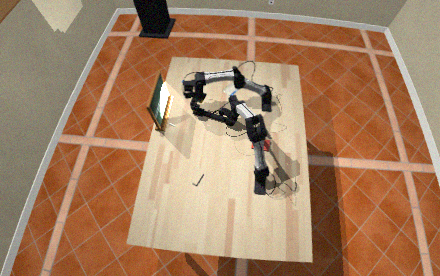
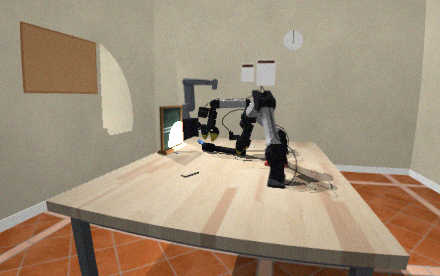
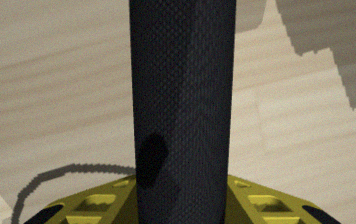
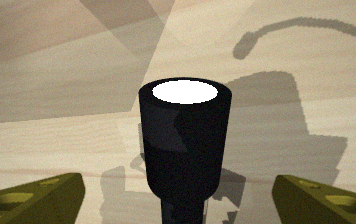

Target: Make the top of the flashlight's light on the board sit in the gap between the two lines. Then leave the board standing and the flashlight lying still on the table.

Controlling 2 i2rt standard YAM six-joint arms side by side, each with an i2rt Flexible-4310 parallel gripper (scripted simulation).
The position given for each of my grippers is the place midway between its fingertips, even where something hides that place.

I see my left gripper [image 3: 181, 183], my right gripper [image 4: 179, 182] and a flashlight head [image 4: 184, 120].
